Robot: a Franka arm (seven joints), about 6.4 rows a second.
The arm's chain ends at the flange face. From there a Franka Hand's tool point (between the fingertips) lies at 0.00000 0.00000 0.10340 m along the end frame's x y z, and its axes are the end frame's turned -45 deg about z.
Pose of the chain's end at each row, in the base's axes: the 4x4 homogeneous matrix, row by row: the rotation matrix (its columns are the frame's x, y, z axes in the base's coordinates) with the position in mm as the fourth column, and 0 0 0 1 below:
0.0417 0.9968 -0.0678 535.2; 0.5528 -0.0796 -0.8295 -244.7; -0.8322 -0.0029 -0.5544 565.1; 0 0 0 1
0.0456 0.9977 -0.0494 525.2; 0.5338 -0.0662 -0.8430 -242.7; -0.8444 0.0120 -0.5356 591.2; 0 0 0 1
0.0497 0.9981 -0.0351 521.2; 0.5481 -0.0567 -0.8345 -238.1; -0.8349 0.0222 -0.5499 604.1; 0 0 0 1
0.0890 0.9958 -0.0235 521.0; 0.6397 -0.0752 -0.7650 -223.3; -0.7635 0.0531 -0.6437 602.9; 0 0 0 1
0.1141 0.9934 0.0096 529.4; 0.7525 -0.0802 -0.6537 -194.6; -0.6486 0.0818 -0.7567 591.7; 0 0 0 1
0.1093 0.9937 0.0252 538.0; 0.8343 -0.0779 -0.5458 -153.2; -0.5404 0.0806 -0.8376 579.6; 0 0 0 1
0.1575 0.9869 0.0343 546.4; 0.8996 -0.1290 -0.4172 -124.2; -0.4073 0.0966 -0.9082 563.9; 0 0 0 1
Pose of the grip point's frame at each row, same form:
-0.6754 0.7343 -0.0678 528.2; 0.4472 0.3346 -0.8295 -330.5; -0.5864 -0.5905 -0.5544 507.8; 0 0 0 1
-0.6732 0.7377 -0.0494 520.1; 0.4243 0.3306 -0.8430 -329.9; -0.6056 -0.5886 -0.5356 535.8; 0 0 0 1
-0.6706 0.7409 -0.0351 517.6; 0.4277 0.3475 -0.8345 -324.4; -0.6061 -0.5747 -0.5499 547.2; 0 0 0 1
-0.6412 0.7671 -0.0235 518.6; 0.5055 0.3992 -0.7650 -302.4; -0.5774 -0.5023 -0.6437 536.3; 0 0 0 1
-0.6218 0.7831 0.0096 530.4; 0.5888 0.4754 -0.6537 -262.2; -0.5165 -0.4008 -0.7567 513.5; 0 0 0 1
-0.6254 0.7799 0.0252 540.6; 0.6450 0.5349 -0.5458 -209.6; -0.4391 -0.3251 -0.8376 493.0; 0 0 0 1
-0.5865 0.8092 0.0343 549.9; 0.7273 0.5449 -0.4172 -167.3; -0.3563 -0.2197 -0.9082 470.0; 0 0 0 1

